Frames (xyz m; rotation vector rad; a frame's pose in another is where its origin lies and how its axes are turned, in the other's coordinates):
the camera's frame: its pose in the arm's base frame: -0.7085 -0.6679 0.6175 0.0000 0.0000 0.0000
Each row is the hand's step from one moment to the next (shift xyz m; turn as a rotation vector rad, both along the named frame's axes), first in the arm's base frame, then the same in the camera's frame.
Working: the arm's base frame: its pose in the camera's frame: 0.7085 0.6679 -0.6175 0.0000 0.0000 0.0000

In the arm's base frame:
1: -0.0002 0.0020 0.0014 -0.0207 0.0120 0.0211
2: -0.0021 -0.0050 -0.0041 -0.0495 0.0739 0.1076
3: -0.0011 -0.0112 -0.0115 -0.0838 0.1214 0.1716
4: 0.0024 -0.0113 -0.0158 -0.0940 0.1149 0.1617
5: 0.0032 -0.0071 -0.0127 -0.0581 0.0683 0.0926
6: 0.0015 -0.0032 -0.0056 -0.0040 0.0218 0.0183
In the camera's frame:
1: -0.0002 0.0020 0.0014 -0.0207 0.0120 0.0211
2: -0.0021 -0.0050 -0.0041 -0.0495 0.0739 0.1076
3: -0.0011 -0.0112 -0.0115 -0.0838 0.1214 0.1716
4: 0.0024 -0.0113 -0.0158 -0.0940 0.1149 0.1617
5: 0.0032 -0.0071 -0.0127 -0.0581 0.0683 0.0926
6: 0.0015 -0.0032 -0.0056 -0.0040 0.0218 0.0183

